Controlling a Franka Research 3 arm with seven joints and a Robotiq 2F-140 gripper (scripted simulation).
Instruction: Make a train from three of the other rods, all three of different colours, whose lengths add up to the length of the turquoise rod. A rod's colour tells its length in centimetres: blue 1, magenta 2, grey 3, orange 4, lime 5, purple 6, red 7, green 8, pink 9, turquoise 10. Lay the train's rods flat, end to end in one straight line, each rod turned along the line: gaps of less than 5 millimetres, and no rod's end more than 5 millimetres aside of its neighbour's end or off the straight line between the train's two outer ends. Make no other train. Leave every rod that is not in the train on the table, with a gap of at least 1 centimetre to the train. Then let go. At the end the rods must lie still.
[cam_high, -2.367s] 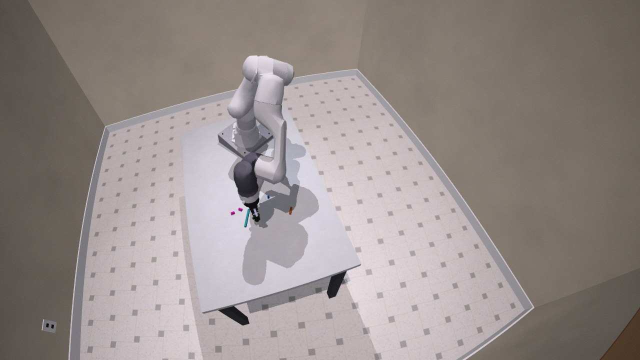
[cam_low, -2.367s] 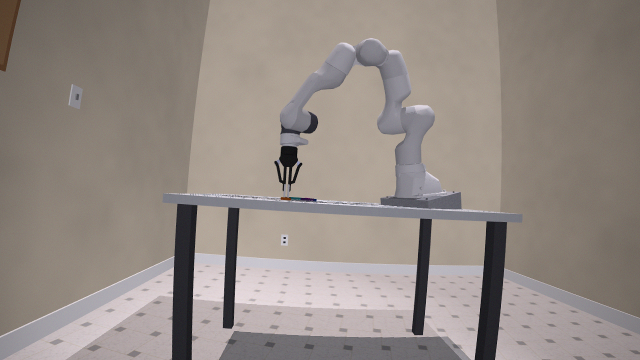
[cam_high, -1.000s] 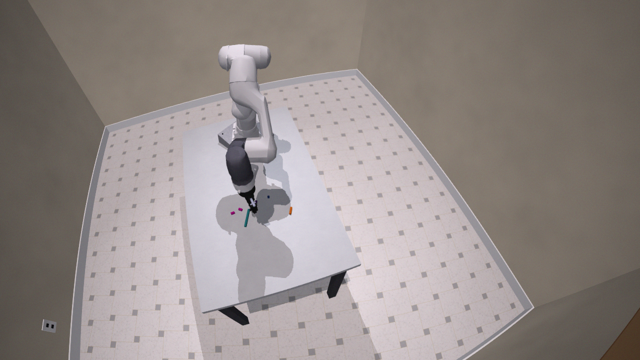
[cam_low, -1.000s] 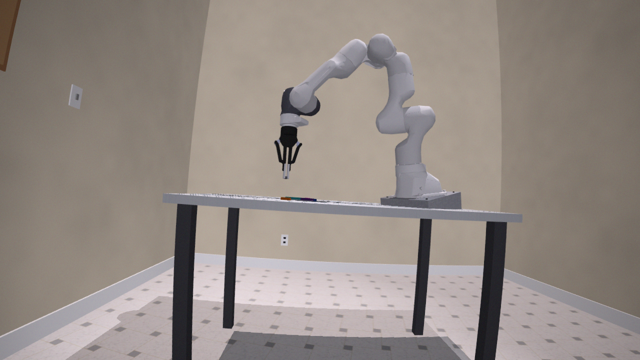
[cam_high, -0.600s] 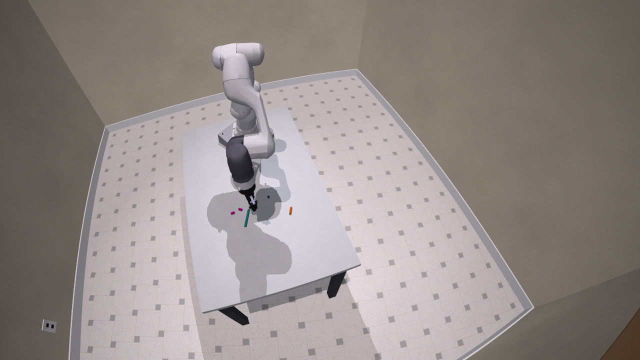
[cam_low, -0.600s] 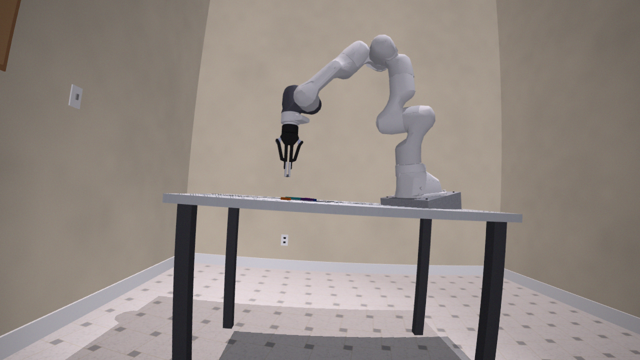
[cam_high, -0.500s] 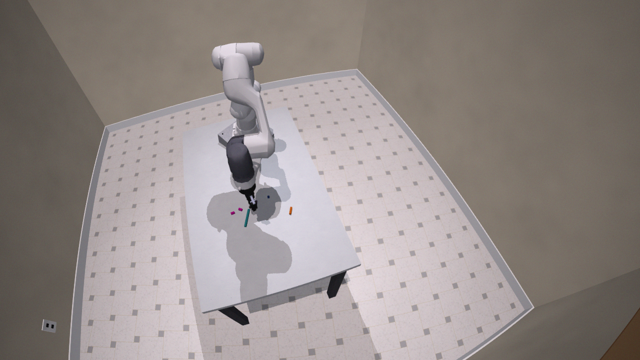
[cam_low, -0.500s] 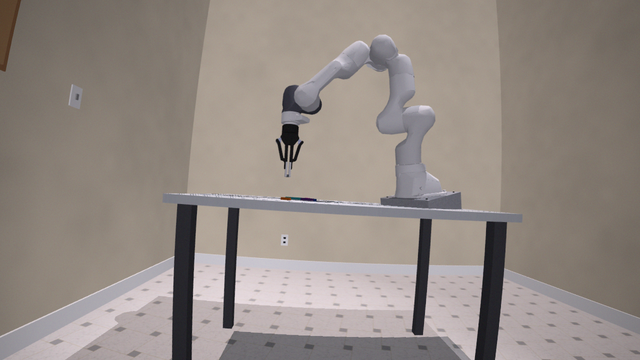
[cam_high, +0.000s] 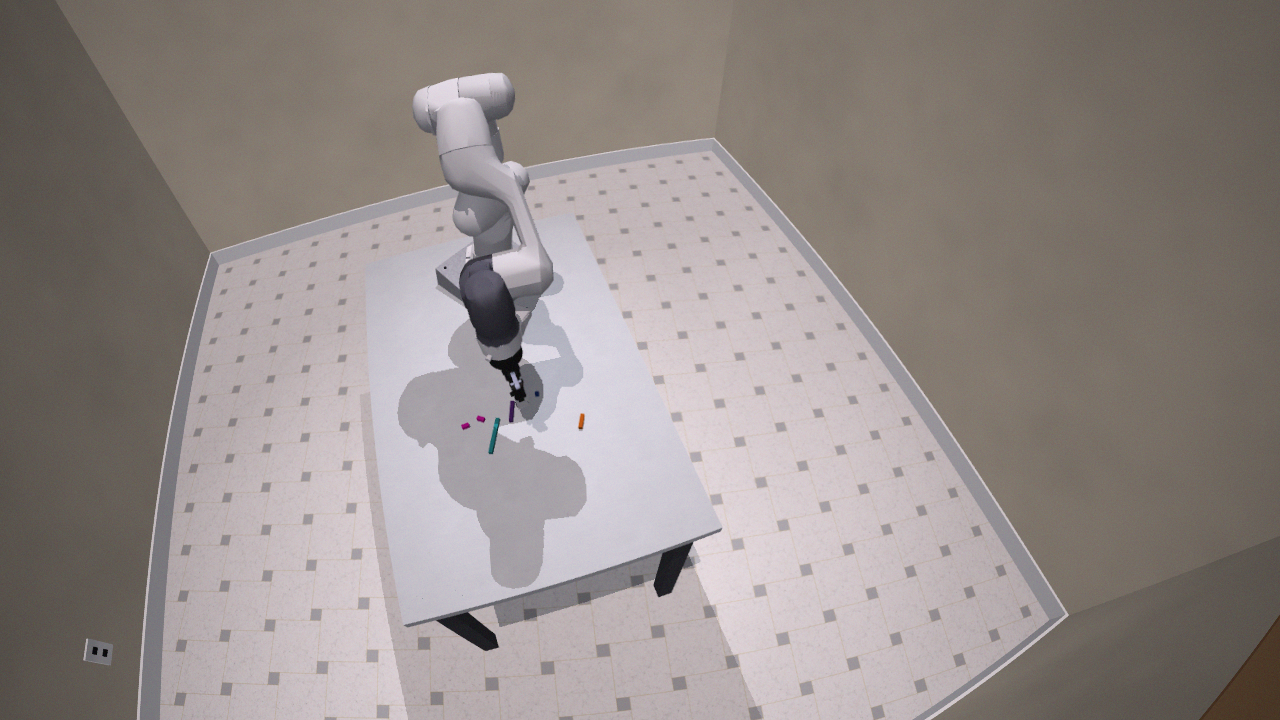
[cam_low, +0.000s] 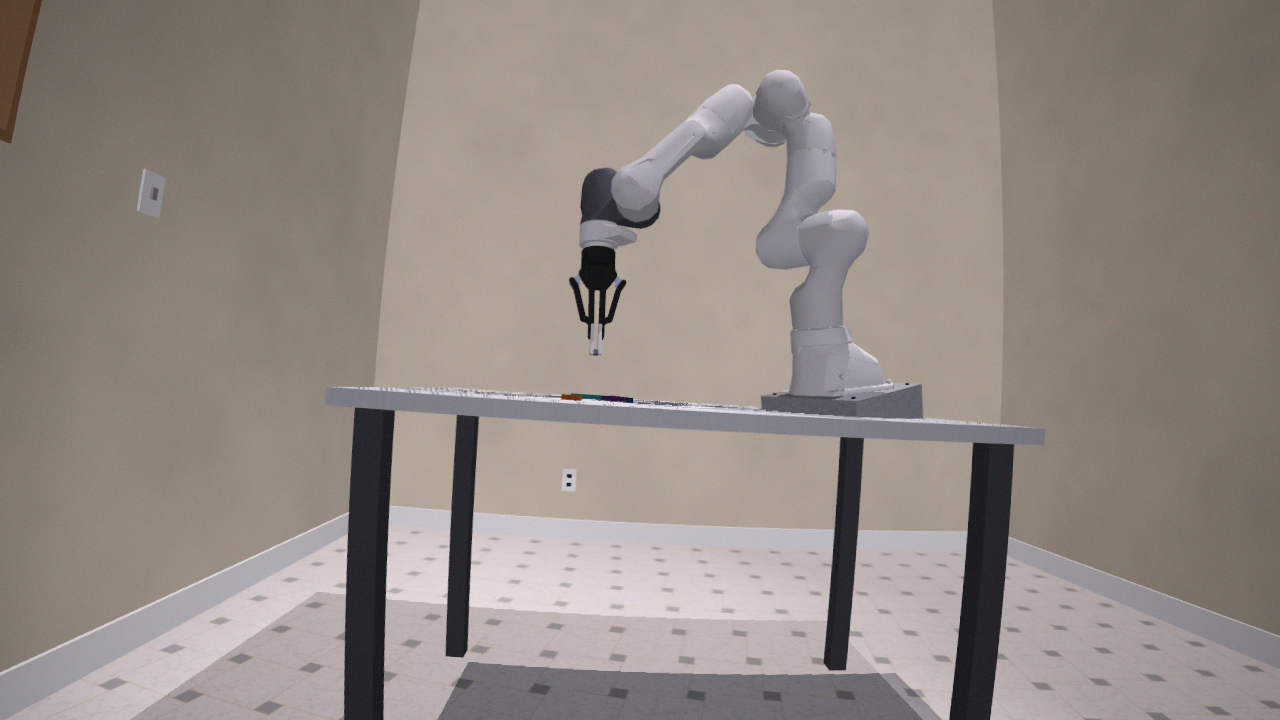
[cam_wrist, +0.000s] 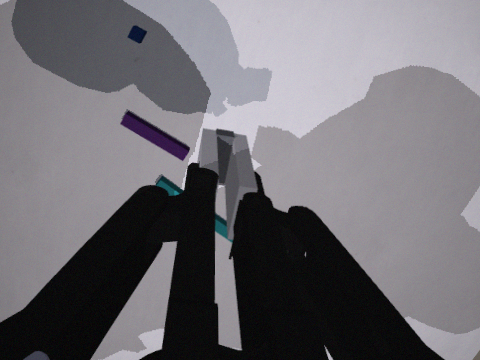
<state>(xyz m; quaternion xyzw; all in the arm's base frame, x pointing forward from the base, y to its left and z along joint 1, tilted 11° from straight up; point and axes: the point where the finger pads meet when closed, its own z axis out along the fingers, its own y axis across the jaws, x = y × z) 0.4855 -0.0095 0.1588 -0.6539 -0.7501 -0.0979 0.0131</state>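
Now: hand 130 mm above the blue rod, 80 mm past it and 40 mm to the right of it. Also, from my hand: turquoise rod (130 mm below, 90 mm to the right, 10 mm ahead); grey rod (30 mm below); purple rod (130 mm below, 50 mm behind, 30 mm to the right).
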